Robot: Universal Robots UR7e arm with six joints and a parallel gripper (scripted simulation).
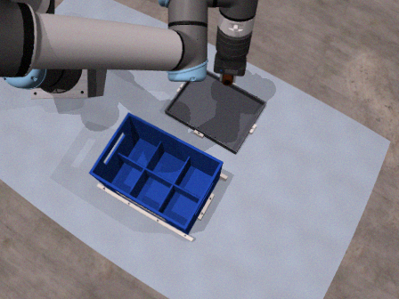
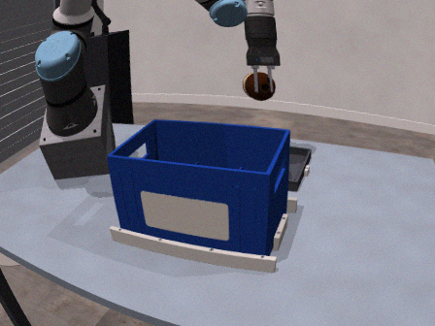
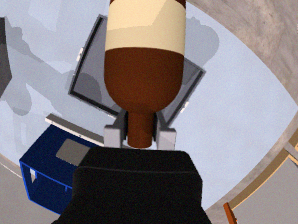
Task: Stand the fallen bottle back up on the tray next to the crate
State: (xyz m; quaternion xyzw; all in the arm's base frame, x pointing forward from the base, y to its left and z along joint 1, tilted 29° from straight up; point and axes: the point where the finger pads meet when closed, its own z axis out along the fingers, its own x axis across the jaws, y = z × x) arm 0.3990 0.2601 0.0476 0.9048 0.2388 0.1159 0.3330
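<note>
My hand is 20 mm past the bottle, 40 mm to the right of it and 20 mm above it. The rest, counted from my hand: dark tray: 20 mm behind, 10 mm to the right, 190 mm below; then blue crate: 20 mm behind, 300 mm to the right, 120 mm below.
</note>
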